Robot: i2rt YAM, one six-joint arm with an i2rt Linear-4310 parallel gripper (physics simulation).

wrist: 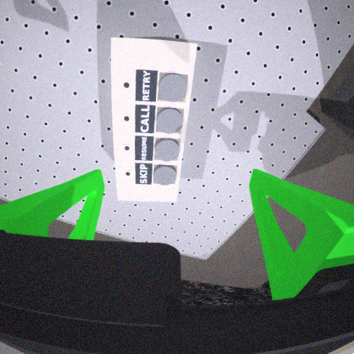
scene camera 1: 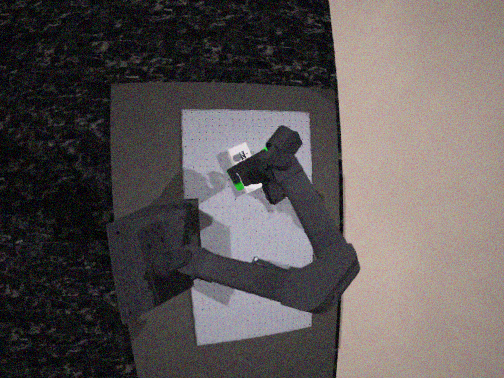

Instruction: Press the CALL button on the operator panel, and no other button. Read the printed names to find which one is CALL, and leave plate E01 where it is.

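Frame: origin at the arm's base, x left, y back, z up, level; millimetres.
Where they show: gripper, between the fingertips: (scene camera 1: pixel 246 170); arm's base, origin of its link: (scene camera 1: pixel 159 262).
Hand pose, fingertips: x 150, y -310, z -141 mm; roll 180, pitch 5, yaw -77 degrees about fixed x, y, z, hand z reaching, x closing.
Each offset is from my fingertips to the top centre of the thing. "spot": to the spot under its first point. Level surfaces: height alone.
The white operator panel {spot: dy -2, dx +80, dz -77 mm} (scene camera 1: pixel 236 149) (wrist: pixel 150 55) lies on the perforated board, partly hidden under the gripper in the scene view. In the wrist view its round grey buttons stand in a column with names on their left: RETRY button (wrist: pixel 173 86) at the top, then CALL button (wrist: pixel 169 120), RESUME button (wrist: pixel 166 149) and SKIP button (wrist: pixel 165 175). My gripper (scene camera 1: pixel 252 167) (wrist: pixel 176 177) is wide open and empty above the panel, its green fingertips apart on either side of the SKIP end in the wrist view. A sliver of a plate {spot: dy -4, dx -373, dz -120 mm} (scene camera 1: pixel 270 263), probably E01, shows beside the forearm; its print is hidden.
The white perforated board {dz -131 mm} (scene camera 1: pixel 215 327) (wrist: pixel 200 250) lies on a dark grey table {dz -143 mm} (scene camera 1: pixel 145 105). The arm (scene camera 1: pixel 320 215) bends over the board's right side from its base at the left, covering most of the plate. Arm shadows fall across the board and around the panel.
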